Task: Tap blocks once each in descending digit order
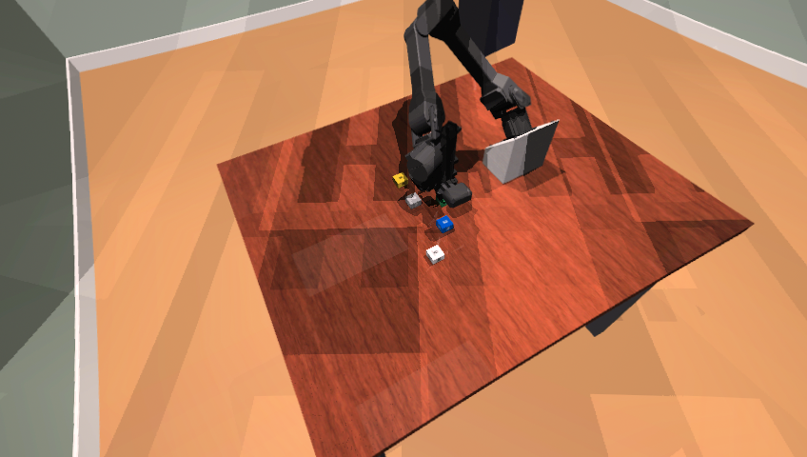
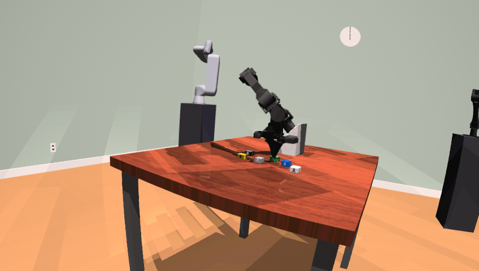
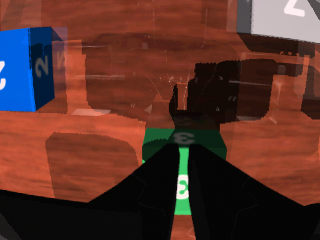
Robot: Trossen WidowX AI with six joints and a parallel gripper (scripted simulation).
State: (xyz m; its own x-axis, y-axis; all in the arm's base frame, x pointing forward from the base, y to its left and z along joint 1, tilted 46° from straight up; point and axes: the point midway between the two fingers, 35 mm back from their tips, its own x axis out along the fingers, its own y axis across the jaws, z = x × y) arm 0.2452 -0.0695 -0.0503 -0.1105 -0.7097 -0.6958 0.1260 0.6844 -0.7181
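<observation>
Now: gripper tip 10 mm past the green 3 block and 10 mm above it. The rest, counted from my gripper tip: yellow 8 block (40 mm ahead, 130 mm to the right, 10 mm below); then light grey 7 block (60 mm ahead, 40 mm to the right, 10 mm below); then blue 2 block (40 mm ahead, 70 mm to the left, 10 mm below).
</observation>
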